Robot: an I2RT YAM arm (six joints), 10 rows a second.
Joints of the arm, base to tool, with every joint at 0 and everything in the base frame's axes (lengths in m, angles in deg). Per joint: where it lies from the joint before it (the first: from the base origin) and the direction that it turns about. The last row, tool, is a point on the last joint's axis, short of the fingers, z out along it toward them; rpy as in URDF.
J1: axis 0 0 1 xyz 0 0 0.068
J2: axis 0 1 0 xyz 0.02 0.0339 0.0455
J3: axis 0 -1 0 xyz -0.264 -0.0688 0
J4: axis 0 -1 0 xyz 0.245 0.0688 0.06
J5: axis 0 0 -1 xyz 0.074 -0.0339 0.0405
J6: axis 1 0 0 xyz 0.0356 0 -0.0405
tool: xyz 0 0 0 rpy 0 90 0
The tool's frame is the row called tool.
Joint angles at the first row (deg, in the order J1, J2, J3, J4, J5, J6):
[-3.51 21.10 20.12 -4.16 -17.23 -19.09]
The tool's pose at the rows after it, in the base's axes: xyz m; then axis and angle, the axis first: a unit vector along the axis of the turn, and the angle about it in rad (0 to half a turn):
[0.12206 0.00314 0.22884 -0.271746 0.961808 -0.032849 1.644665]
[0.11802 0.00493 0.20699 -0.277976 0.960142 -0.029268 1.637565]
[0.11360 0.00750 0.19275 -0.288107 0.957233 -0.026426 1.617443]
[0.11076 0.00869 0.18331 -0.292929 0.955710 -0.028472 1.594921]
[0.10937 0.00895 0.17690 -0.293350 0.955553 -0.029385 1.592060]
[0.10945 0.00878 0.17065 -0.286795 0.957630 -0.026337 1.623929]
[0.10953 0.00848 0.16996 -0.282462 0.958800 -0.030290 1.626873]
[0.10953 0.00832 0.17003 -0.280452 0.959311 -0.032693 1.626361]
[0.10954 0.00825 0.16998 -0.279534 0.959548 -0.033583 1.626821]
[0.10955 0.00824 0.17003 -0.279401 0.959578 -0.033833 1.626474]
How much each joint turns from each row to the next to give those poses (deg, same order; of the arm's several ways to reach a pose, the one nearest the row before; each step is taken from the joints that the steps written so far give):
[0.05 -4.80 -6.27 2.25 0.06 0.00]
[0.81 -4.24 -5.10 1.27 0.20 0.00]
[1.35 -4.64 -3.58 0.15 0.52 -0.02]
[0.74 -3.84 -2.54 0.04 0.53 0.02]
[0.20 -2.34 -1.39 -0.76 0.22 -0.02]
[0.00 -0.40 -0.60 -1.71 0.28 0.02]
[0.00 -0.07 -0.08 -0.13 0.51 0.00]
[0.00 -0.04 0.00 0.00 0.26 0.00]
[0.00 0.00 0.00 -0.02 0.10 0.00]
[0.00 0.00 0.00 0.02 0.03 0.00]

